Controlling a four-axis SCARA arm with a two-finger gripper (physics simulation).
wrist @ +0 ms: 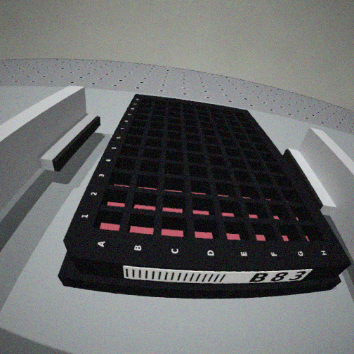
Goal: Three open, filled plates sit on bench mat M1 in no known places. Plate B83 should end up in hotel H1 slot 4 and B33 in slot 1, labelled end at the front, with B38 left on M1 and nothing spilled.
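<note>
Plate B83 (200, 175), black with a grid of wells, lies flat on the pale bench mat M1 (175, 322) in the wrist view. Its labelled end faces the camera, with a barcode and "B83" on a white label. Pink liquid shows in the nearer wells; the far wells look dark. My gripper (196, 120) is open and straddles the plate. A gap shows between the left finger and the plate; the right finger appears very close to the plate's right edge, and contact there cannot be told. Plates B33 and B38 and hotel H1 do not show.
The perforated bench top (160, 77) runs behind the mat, with a plain wall beyond. Grey shadows lie on the mat at the left, beside the plate and under the left finger.
</note>
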